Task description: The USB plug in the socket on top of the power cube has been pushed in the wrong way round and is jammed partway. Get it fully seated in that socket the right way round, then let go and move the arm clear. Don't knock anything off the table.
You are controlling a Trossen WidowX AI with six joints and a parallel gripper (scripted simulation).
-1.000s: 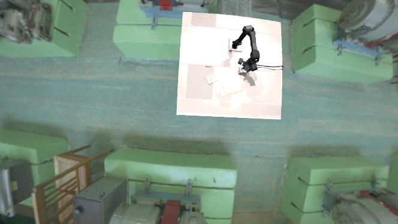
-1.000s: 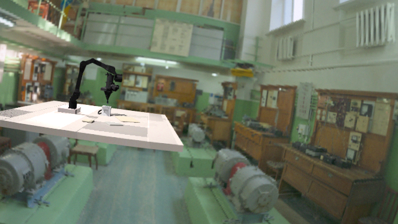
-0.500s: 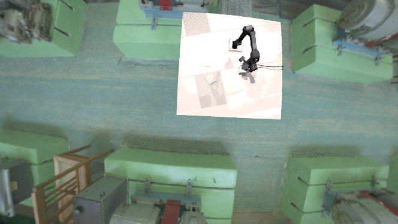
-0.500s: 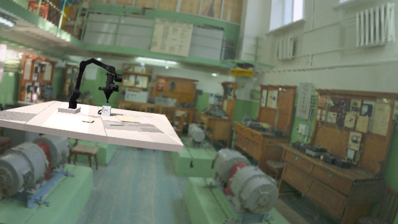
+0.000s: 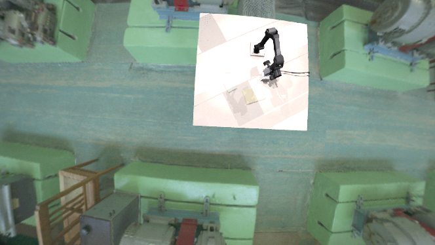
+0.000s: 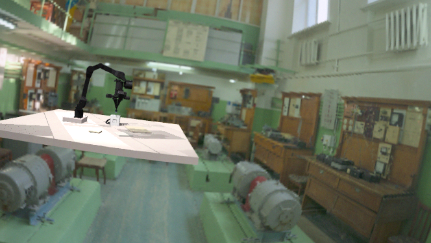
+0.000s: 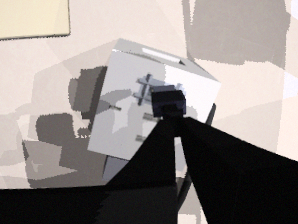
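Now: the black USB plug 2 cm below my gripper tip. From my gripper tip the other things lie so: tile: 37 cm to the right, 13 cm below, 9 cm behind.
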